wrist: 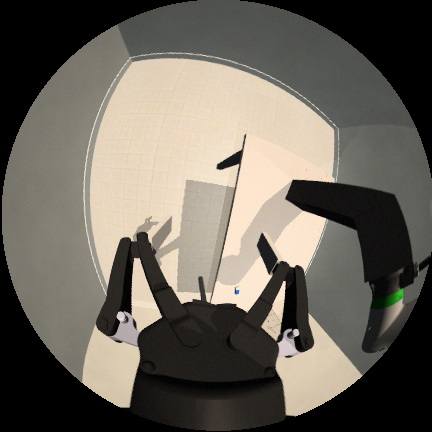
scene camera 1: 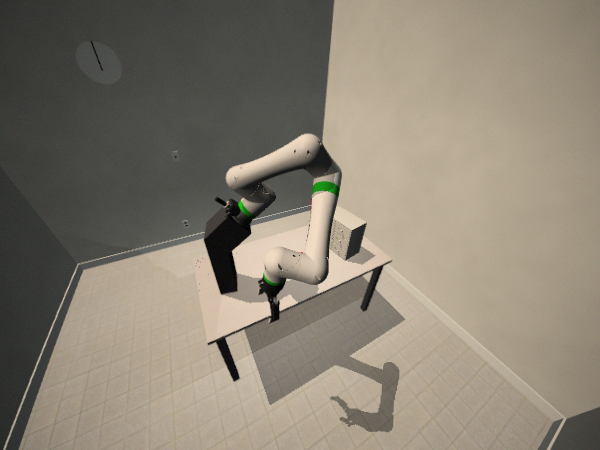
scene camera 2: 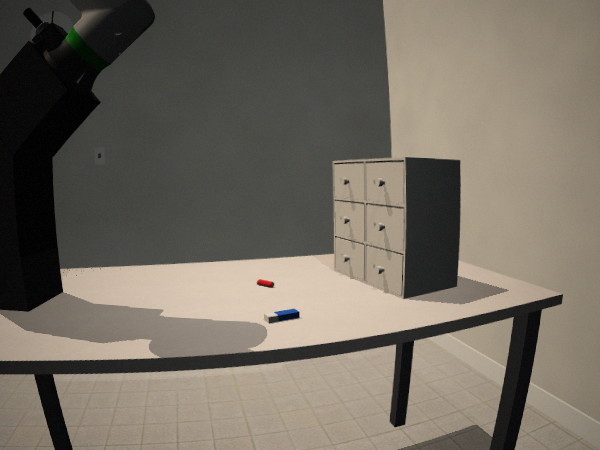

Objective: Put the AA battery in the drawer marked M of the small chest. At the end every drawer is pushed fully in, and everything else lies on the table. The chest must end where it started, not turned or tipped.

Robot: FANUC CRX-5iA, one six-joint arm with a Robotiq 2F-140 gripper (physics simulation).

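Pixels of known places: gripper, between the fingertips: (wrist: 215,231) (scene camera 1: 265,307); arm's base, origin of its link: (wrist: 387,273) (scene camera 1: 239,217) (scene camera 2: 66,72).
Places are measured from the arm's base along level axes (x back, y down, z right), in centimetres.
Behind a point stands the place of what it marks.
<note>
The AA battery, a small red cylinder (scene camera 2: 265,283) {x -47.7, y 53.1, z -4.1 cm}, lies on its side on the table, left of the chest in scene camera 2. The small chest (scene camera 1: 356,239) {x -83.0, y 35.8, z 16.8 cm} (scene camera 2: 432,225) {x -82.1, y 38.1, z 16.9 cm} stands upright at the table's far right, with two columns of three knobbed drawers. All drawers look pushed in. The letters are too small to read, so I cannot tell which drawer is M. My gripper (scene camera 1: 266,306) {x 4.3, y 22.1, z 46.8 cm} (wrist: 215,231) {x 4.3, y 22.1, z 46.8 cm} is open and empty, high above the table's front edge, apart from battery and chest. The battery does not show clearly in scene camera 1 or the wrist view.
A blue and white block (scene camera 2: 286,315) {x -46.4, y 53.0, z 21.0 cm} (wrist: 237,290) {x -45.7, y 52.9, z 19.7 cm} lies on the table (scene camera 2: 200,280) {x -31.9, y 54.1, z -15.6 cm} nearer the front edge than the battery. The black arm pedestal (scene camera 1: 220,260) {x 16.1, y 23.1, z 4.6 cm} (scene camera 2: 32,200) {x 9.0, y 29.3, z -0.6 cm} stands at the table's left. The arm (scene camera 1: 322,225) {x -19.3, y -21.4, z 52.5 cm} passes in front of the chest in scene camera 1.
</note>
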